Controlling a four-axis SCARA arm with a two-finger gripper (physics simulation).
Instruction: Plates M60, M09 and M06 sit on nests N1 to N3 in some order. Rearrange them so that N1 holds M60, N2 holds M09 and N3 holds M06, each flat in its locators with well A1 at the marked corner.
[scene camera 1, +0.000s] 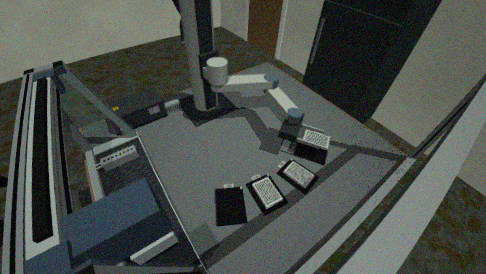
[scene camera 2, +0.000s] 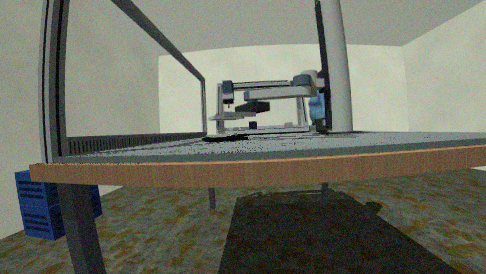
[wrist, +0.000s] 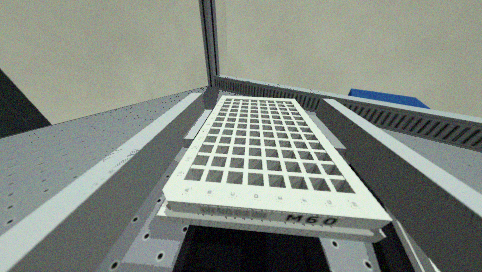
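My gripper is shut on the white plate M60, one finger along each long side. It holds the plate about level, well above the table; in scene camera 1 it overlaps the rightmost black nest. In the wrist view, row letter A is at the near left and the M60 label faces the camera. One white plate lies on a black nest, and another white plate lies on the nest to its right; their labels are unreadable. The leftmost nest is bare.
The arm's column stands at the back of the table. A blue-grey box and a framed gantry stand at the left in scene camera 1. A slotted rail edges the table in the wrist view.
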